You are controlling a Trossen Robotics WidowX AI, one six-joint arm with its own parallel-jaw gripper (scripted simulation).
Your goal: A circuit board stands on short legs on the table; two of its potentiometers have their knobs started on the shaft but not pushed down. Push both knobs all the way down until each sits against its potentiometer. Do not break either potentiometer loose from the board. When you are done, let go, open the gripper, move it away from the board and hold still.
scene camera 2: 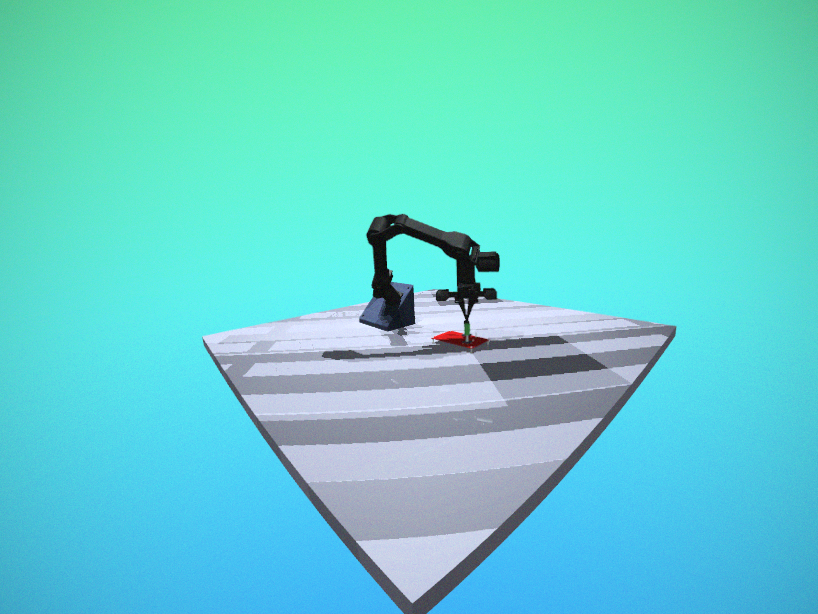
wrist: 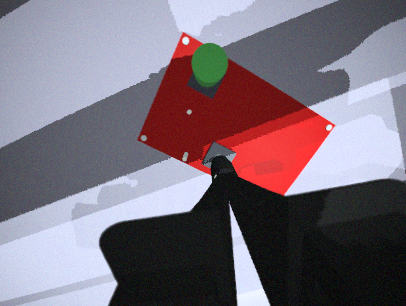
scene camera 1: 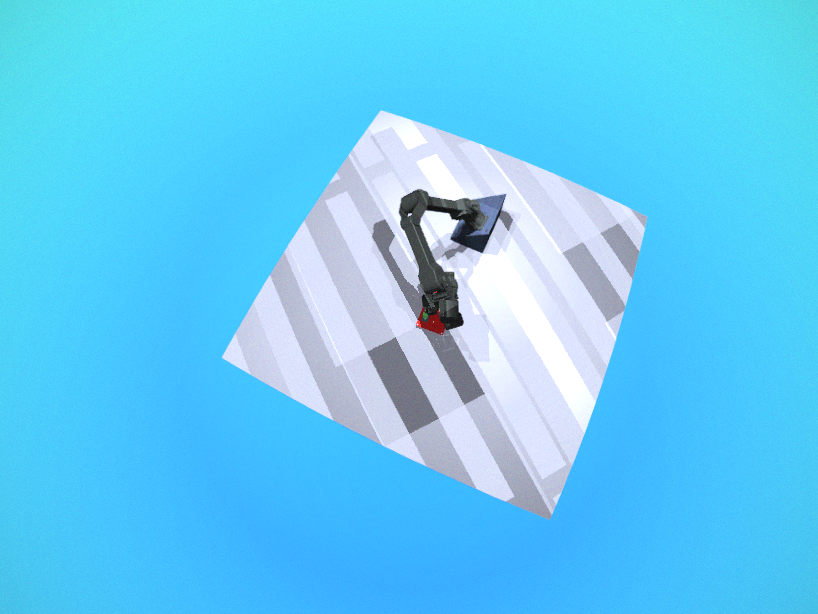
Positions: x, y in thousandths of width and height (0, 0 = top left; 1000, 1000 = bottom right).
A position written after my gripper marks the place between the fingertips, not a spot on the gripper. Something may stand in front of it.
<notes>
I see my gripper (scene camera 2: 570, 524).
My gripper shows as well in the wrist view (wrist: 553, 590).
</notes>
